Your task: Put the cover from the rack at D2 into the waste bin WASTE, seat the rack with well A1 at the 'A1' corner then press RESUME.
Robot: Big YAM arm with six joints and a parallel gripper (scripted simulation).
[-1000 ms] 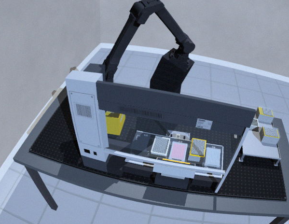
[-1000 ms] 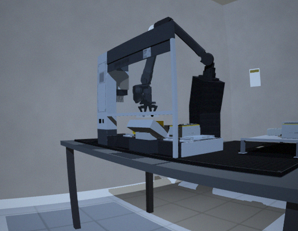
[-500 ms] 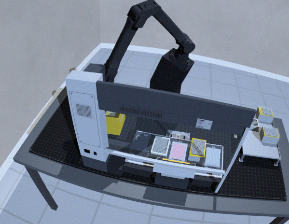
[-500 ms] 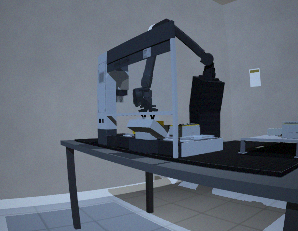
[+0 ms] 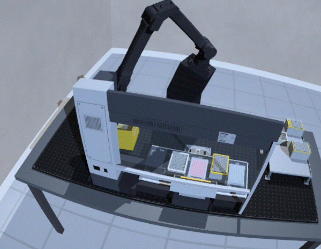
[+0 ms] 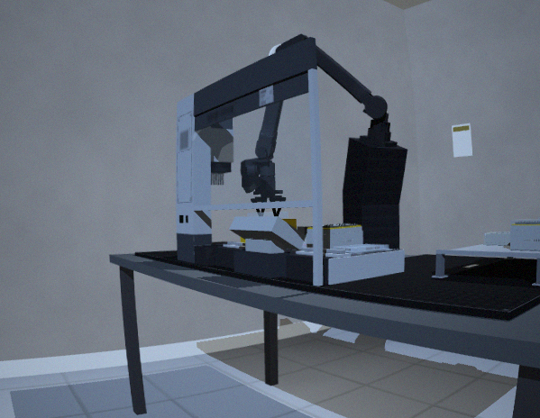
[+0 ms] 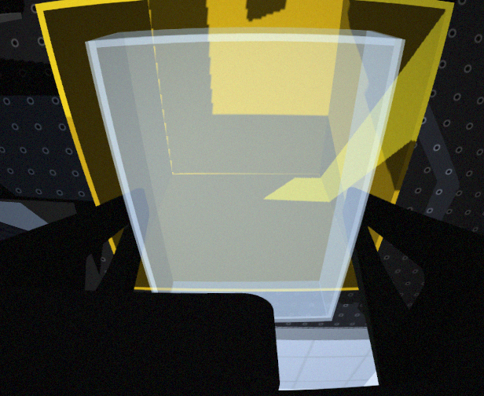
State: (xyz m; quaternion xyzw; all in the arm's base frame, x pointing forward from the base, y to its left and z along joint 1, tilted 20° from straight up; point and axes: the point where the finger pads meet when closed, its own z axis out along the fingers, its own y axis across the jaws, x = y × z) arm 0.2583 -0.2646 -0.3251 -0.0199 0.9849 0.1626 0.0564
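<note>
Right now the clear cover is right at my hand. Also, from my hand: resume box: 160 mm behind, 50 mm to the left, 80 mm below; reservoir W06: 170 mm ahead, 340 mm to the left, 80 mm below; yellow waste bin: 110 mm below.
</note>
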